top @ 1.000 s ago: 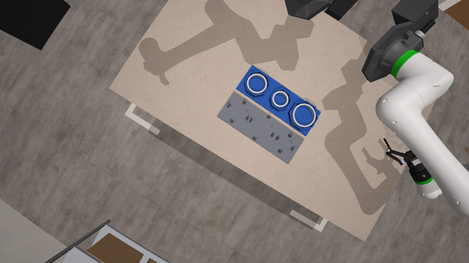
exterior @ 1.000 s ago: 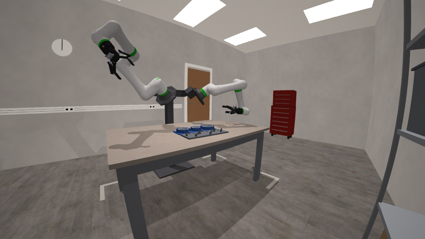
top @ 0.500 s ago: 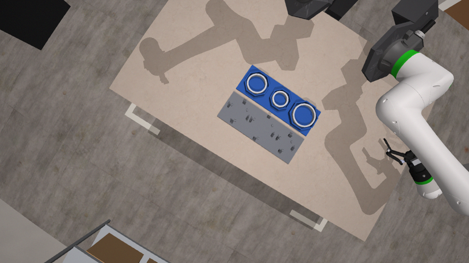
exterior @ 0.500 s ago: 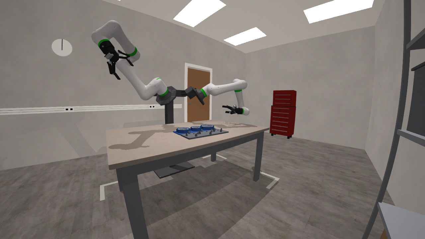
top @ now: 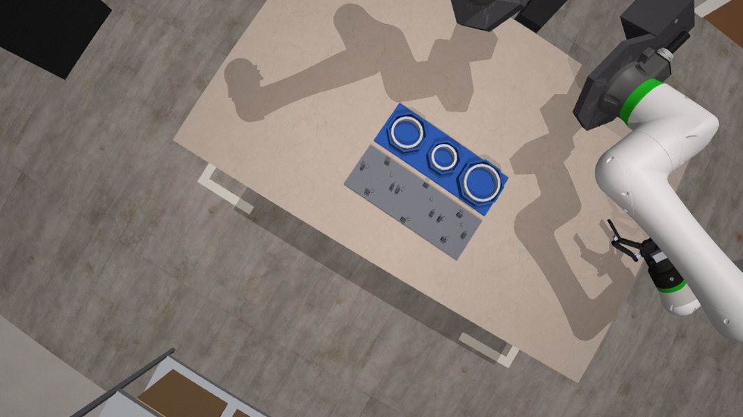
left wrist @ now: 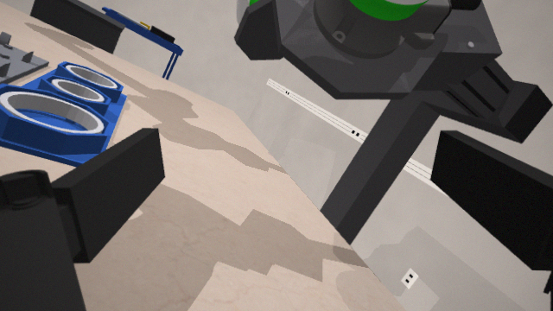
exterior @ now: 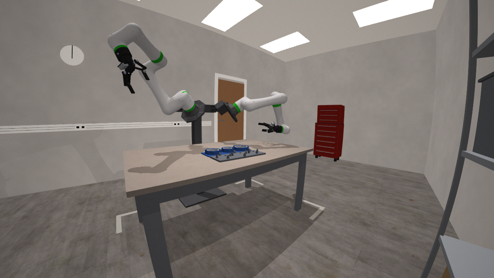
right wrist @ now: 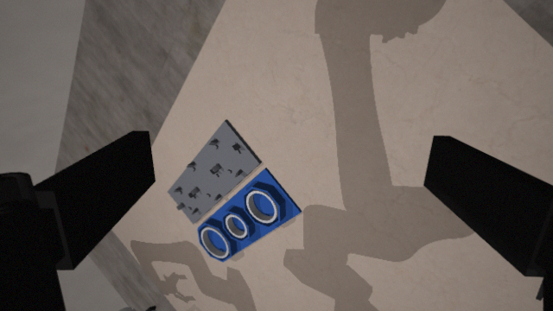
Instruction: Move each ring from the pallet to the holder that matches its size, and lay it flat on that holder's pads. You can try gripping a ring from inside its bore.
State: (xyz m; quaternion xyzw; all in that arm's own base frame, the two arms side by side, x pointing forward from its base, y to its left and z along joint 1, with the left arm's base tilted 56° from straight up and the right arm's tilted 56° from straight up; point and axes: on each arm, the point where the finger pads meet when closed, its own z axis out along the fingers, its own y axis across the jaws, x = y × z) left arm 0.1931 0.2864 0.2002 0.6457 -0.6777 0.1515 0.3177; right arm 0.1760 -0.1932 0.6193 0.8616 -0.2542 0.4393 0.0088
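Observation:
Now: left hand 540 mm to the left of the blue pallet, 200 mm short of it and 200 mm above it. Round my left hand: grey holder plate (530 mm to the right, 380 mm ahead, 210 mm below); then small ring (550 mm to the right, 200 mm ahead, 190 mm below).

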